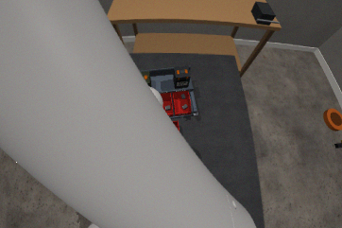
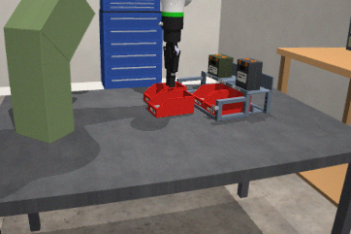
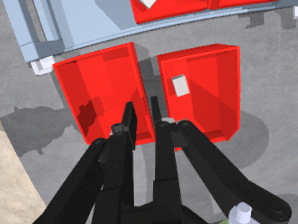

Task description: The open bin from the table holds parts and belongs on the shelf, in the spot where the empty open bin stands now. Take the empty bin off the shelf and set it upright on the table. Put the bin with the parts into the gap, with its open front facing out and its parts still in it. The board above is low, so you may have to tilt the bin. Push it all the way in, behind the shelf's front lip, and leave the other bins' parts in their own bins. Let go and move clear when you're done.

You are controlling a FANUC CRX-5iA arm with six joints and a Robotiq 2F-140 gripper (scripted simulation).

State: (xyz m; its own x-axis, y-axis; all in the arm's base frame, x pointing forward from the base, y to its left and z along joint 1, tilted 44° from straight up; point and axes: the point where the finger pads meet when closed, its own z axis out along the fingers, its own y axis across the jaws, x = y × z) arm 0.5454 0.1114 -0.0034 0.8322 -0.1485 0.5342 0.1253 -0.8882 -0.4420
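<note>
Now: the part 10 mm ahead of my hand, 60 mm to the right of it and 110 mm below it. The rest, counted from my hand: grey shelf (220 mm ahead, 30 mm to the right, 50 mm below); then dark box (310 mm ahead, 140 mm to the right, 40 mm above).
</note>
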